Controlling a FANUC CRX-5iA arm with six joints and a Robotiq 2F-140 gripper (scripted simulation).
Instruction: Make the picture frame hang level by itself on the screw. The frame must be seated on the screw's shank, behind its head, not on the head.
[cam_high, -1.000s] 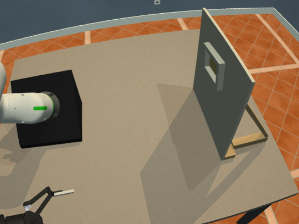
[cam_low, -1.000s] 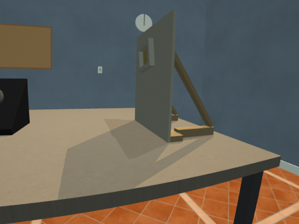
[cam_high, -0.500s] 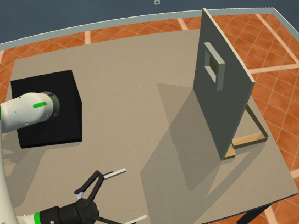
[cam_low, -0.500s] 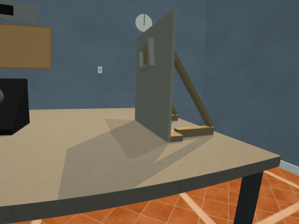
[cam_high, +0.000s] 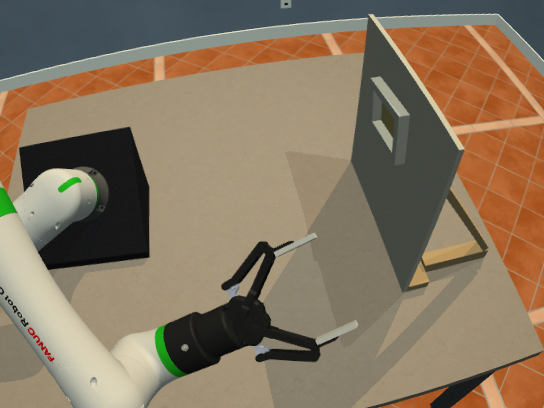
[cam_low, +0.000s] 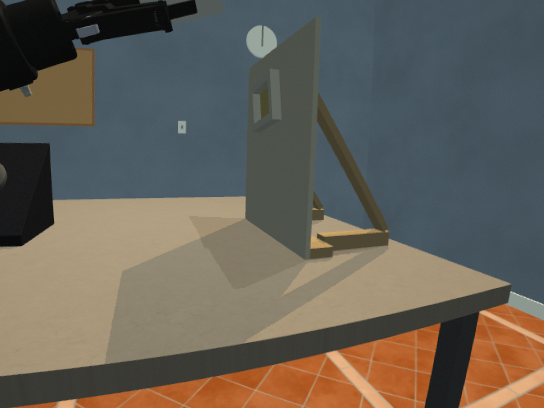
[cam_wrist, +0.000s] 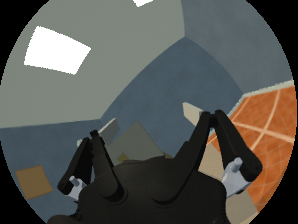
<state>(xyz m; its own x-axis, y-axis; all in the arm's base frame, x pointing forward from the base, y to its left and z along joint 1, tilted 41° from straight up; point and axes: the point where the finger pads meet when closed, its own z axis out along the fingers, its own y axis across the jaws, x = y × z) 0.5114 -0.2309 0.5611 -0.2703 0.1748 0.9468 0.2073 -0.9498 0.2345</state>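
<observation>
Right now my hand is 27 cm short of the pale grey picture frame, 39 cm to the right of it and 7 cm above it. Round my hand: grey wall board 28 cm ahead, 38 cm to the left, 18 cm below.
</observation>
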